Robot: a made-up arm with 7 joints. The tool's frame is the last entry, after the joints.
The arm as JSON. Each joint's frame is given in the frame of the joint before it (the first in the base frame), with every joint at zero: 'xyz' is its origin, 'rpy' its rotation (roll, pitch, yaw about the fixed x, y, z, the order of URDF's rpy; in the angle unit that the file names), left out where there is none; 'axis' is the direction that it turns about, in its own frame. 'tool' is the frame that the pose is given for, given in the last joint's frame.
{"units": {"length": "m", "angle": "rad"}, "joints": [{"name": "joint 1", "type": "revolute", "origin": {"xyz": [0.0, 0.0, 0.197]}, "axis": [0.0, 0.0, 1.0]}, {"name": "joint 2", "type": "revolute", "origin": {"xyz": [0.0, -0.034, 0.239], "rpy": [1.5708, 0.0, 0.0]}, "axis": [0.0, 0.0, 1.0]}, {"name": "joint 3", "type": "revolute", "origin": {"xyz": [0.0, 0.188, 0.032], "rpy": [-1.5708, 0.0, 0.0]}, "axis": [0.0, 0.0, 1.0]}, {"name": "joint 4", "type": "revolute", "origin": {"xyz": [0.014, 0.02, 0.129], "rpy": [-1.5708, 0.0, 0.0]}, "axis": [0.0, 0.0, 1.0]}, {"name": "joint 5", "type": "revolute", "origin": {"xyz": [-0.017, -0.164, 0.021], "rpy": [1.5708, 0.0, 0.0]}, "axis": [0.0, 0.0, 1.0]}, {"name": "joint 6", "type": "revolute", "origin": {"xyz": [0.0, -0.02, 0.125], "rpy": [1.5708, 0.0, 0.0]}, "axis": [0.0, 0.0, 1.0]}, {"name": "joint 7", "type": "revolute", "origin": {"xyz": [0.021, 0.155, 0.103], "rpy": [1.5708, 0.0, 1.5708]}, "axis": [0.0, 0.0, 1.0]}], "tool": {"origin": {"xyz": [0.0, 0.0, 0.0]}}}
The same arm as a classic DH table. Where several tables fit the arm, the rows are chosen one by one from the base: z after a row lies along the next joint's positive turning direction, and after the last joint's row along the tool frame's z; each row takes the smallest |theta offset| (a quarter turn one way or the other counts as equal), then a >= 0, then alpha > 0; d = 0 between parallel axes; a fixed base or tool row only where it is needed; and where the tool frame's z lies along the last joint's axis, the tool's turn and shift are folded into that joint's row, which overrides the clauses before.
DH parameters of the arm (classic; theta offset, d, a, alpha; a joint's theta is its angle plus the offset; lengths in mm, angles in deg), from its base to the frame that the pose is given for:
joint 1: 0 436 0 90
joint 2: 0 66 0 -90
joint 3: 0 317 14 -90
joint 4: 0 41 -17 90
joint 5: 0 289 0 90
joint 6: 90 123 155 90
joint 7: 0 21 0 0

